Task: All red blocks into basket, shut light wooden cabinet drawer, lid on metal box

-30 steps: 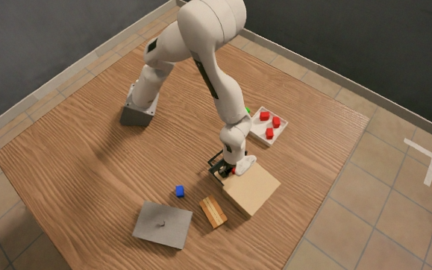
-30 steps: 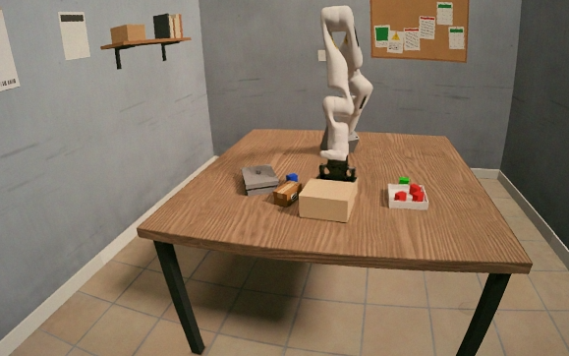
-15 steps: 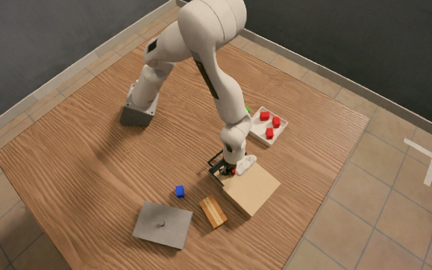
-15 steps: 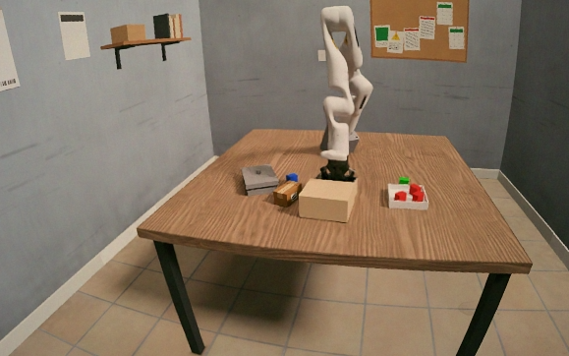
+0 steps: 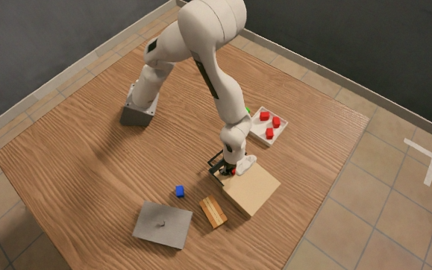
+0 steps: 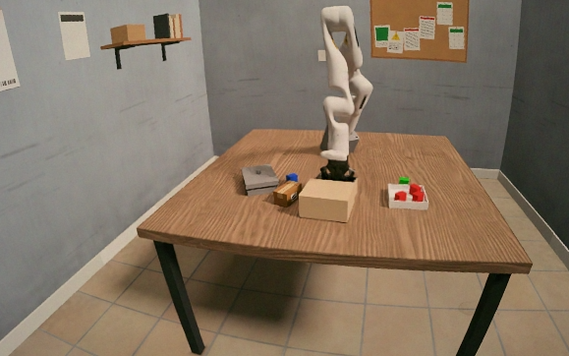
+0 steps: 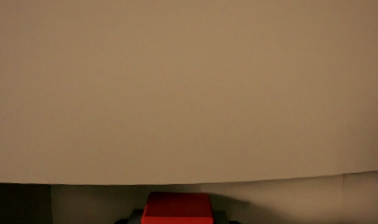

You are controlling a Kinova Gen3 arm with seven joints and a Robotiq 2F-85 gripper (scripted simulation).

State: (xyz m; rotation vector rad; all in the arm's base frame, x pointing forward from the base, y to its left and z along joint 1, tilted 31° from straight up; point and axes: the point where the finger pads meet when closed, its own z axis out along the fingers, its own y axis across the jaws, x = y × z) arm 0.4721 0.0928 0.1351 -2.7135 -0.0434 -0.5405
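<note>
Right now the light wooden cabinet is 6 cm ahead of my hand. From my hand the other things lie so: white basket: 8 cm behind, 26 cm to the left, 2 cm below; then blue block: 5 cm behind, 22 cm to the right, 2 cm below; then brown cardboard box: 9 cm ahead, 16 cm to the right.
</note>
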